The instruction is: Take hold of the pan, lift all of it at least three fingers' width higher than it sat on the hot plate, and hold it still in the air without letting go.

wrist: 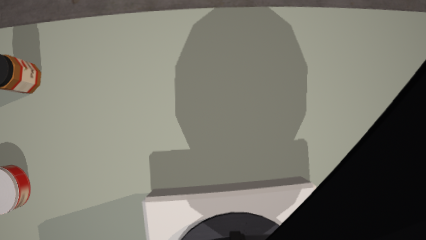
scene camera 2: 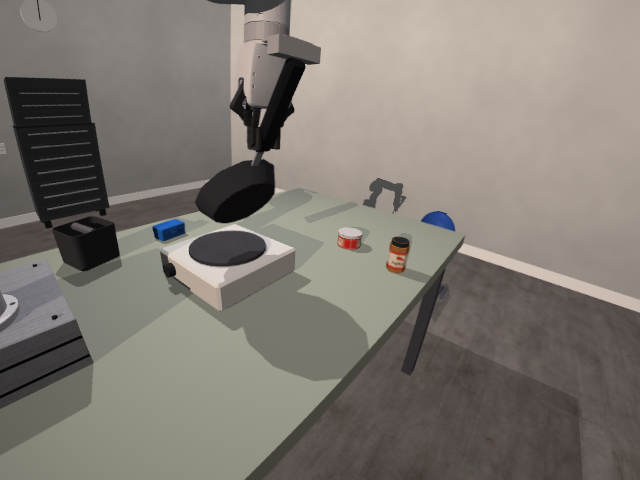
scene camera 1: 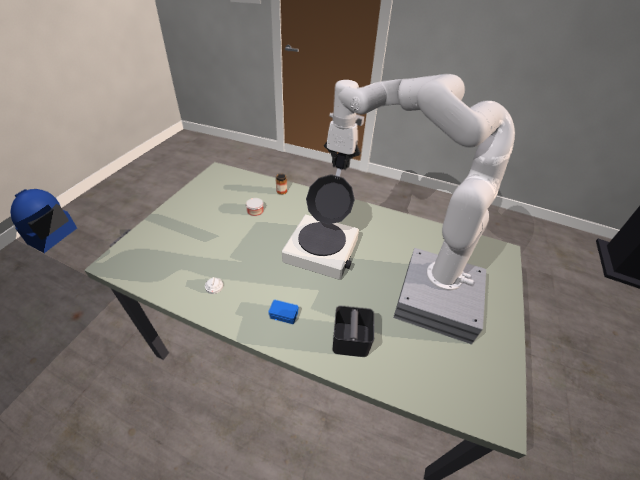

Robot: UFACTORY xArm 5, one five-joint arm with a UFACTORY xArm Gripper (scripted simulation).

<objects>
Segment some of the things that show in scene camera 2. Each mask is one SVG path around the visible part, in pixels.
A black pan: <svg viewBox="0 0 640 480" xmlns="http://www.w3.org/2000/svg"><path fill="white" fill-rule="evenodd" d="M303 61L294 58L286 59L260 125L262 129L262 148L260 151L256 151L253 160L242 161L220 171L201 187L195 204L201 213L215 222L232 223L244 219L265 206L275 194L274 165L262 159L264 152L270 151L306 68Z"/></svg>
A black bin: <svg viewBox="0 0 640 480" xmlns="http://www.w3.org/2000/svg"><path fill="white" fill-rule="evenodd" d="M114 222L96 216L89 216L52 228L63 262L80 271L88 271L117 258L120 253Z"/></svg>
</objects>
